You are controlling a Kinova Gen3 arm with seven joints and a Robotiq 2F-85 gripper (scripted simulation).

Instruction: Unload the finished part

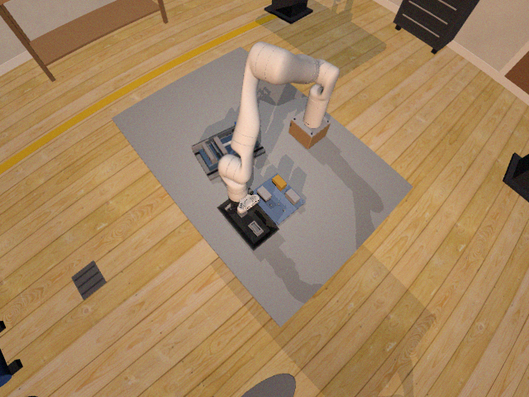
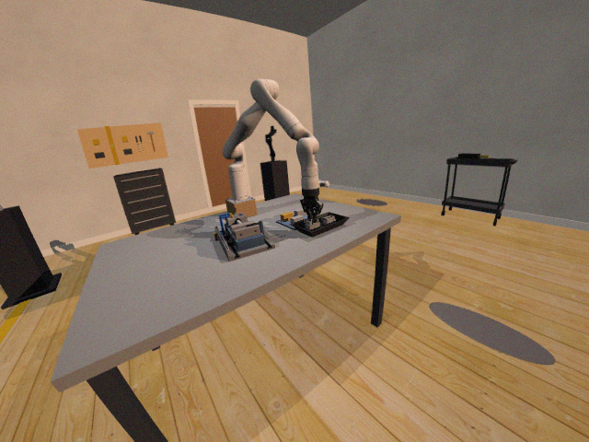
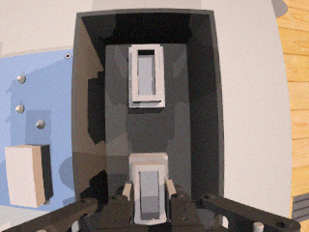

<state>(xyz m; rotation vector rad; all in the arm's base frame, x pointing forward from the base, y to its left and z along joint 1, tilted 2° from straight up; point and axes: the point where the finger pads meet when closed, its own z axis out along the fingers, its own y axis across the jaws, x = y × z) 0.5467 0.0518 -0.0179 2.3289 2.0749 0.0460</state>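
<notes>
Right now the blank is 13 cm behind my hand, 4 cm below it and 2 cm to the left of it. Also, from my hand: screw rod 25 cm to the right, 20 cm behind, 1 cm above; blue fixture plate 16 cm behind, 7 cm to the left, 6 cm below; orange block 22 cm behind, 4 cm below, 3 cm to the left.
</notes>
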